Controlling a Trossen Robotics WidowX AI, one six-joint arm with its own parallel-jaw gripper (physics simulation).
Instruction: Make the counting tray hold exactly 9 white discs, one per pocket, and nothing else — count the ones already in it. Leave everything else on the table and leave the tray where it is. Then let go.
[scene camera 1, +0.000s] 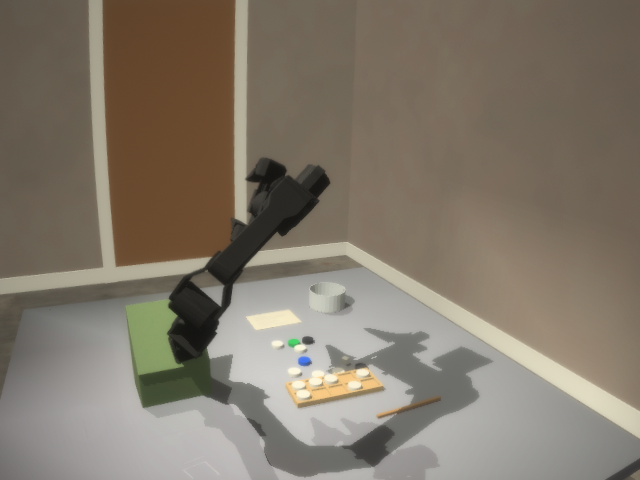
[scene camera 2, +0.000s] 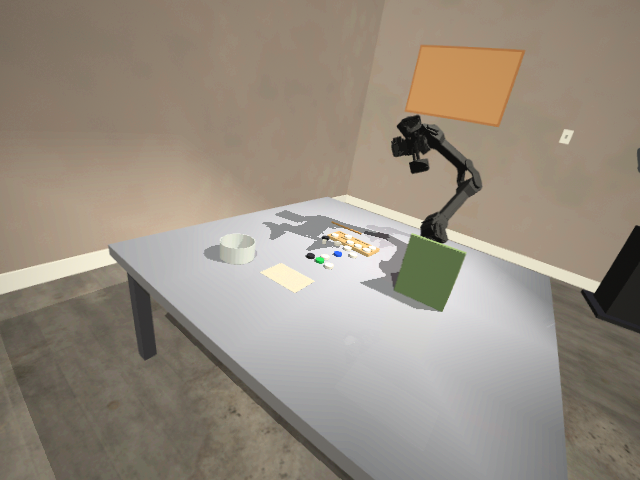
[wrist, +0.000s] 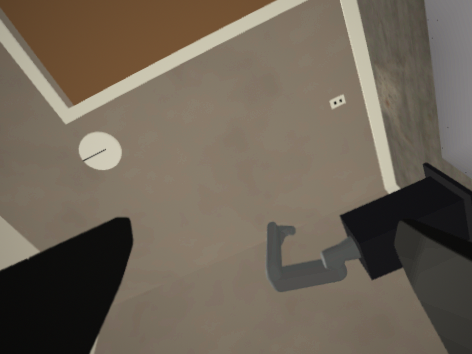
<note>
My gripper (scene camera 1: 239, 199) is open, with nothing in its grasp. The table carries a white bowl (scene camera 1: 325, 297). Further things: a wooden counting tray (scene camera 1: 326, 393).
My gripper shows as well in scene camera 2 (scene camera 2: 412, 146) and in the wrist view (wrist: 263, 231). The wrist view does not show the wooden counting tray: it is out of frame. The wrist view misses the white bowl: it is out of frame.
</note>
